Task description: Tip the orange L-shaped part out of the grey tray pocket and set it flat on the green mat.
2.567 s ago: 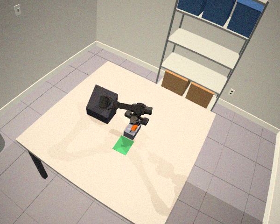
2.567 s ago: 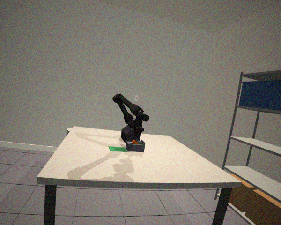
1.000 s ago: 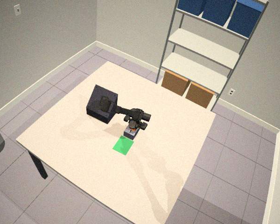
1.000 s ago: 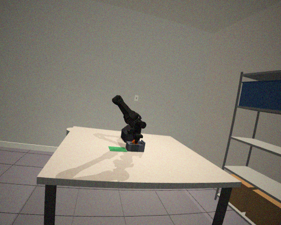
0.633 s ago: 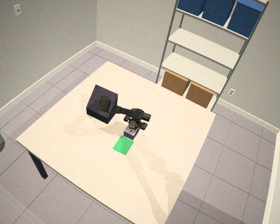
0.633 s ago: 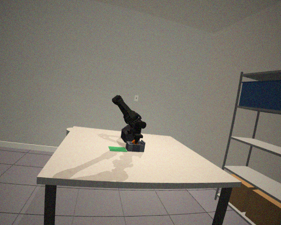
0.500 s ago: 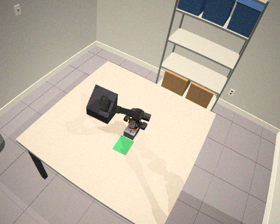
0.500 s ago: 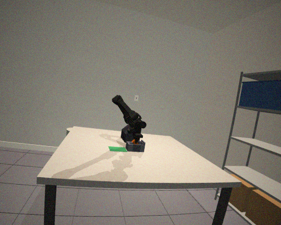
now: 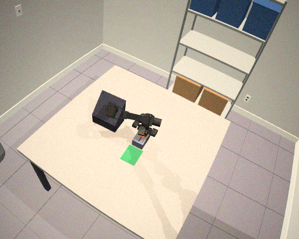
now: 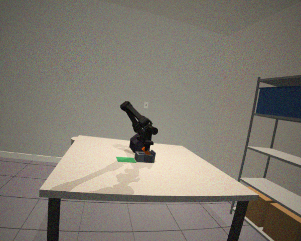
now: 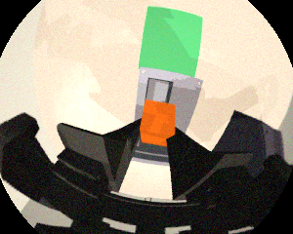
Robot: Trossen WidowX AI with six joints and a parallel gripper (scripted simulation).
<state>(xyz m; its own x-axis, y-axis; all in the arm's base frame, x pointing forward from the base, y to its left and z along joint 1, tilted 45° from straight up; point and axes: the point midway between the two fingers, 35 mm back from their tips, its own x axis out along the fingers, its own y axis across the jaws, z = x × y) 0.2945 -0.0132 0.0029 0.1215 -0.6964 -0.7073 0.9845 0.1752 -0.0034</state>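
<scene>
Right now the green mat is 15 cm to the right of my gripper tip and 11 cm below it. From my gripper tip the other things lie so: orange L-shaped part: 3 cm to the left, 3 cm below, 2 cm behind.
</scene>
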